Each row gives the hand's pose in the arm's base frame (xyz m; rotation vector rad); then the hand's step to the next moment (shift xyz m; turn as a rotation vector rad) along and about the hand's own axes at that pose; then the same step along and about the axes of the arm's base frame.
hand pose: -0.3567 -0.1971 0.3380 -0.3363 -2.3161 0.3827
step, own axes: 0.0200 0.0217 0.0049 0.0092 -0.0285 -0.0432
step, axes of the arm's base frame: -0.0145 0.0261 0.0015 0.0212 -0.0156 0.0455
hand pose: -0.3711 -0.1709 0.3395 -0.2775 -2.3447 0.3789
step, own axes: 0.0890 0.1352 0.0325 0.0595 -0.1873 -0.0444
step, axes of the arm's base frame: -0.0738 0.1471 -0.0128 -0.0277 -0.1482 0.1336
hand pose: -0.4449 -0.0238 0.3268 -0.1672 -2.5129 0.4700
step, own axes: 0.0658 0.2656 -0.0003 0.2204 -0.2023 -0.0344
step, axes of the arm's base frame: -0.0498 0.2615 -0.0631 -0.1669 -0.1300 0.2143
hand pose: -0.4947 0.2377 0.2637 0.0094 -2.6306 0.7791
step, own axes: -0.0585 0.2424 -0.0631 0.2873 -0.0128 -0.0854
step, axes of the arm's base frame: 0.0490 0.2319 -0.1000 -0.2318 0.0638 0.1795
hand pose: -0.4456 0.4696 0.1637 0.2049 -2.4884 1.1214
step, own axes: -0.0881 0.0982 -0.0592 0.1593 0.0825 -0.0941
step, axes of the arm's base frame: 0.0691 0.1069 -0.0687 -0.1407 0.1300 0.0660
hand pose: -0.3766 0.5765 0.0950 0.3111 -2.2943 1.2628
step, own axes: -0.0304 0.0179 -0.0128 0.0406 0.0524 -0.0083
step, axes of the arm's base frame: 0.0223 0.0193 -0.0233 -0.0541 0.0370 -0.0129
